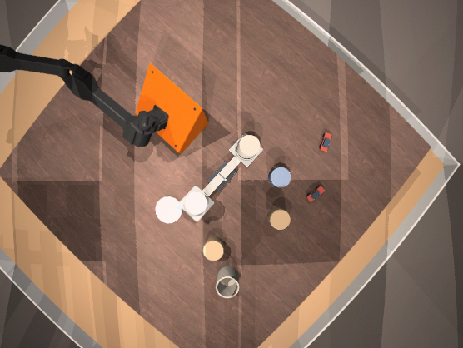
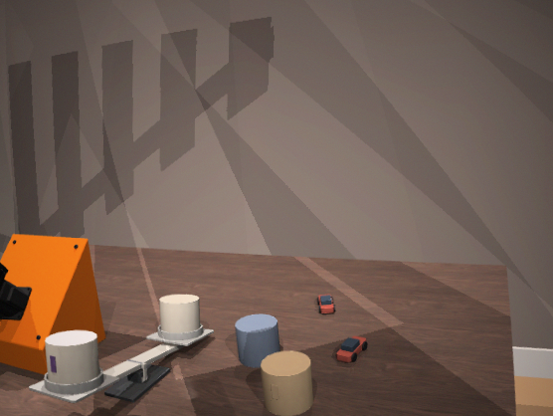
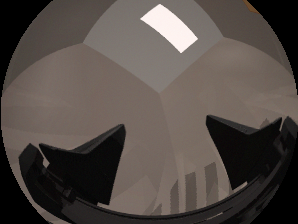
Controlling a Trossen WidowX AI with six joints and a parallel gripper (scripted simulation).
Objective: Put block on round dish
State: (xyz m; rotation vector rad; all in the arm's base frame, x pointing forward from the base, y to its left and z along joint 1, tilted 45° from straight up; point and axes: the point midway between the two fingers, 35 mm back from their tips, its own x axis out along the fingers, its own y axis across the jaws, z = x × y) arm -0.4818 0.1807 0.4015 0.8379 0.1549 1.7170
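Right now my gripper tip is 81 cm short of the grey block, 47 cm above it and 25 cm to the right of it. From my gripper tip the other things lie so: blue cylinder (97 cm ahead, 47 cm below, 25 cm to the left); then round dish (72 cm ahead, 51 cm below, 11 cm to the right).
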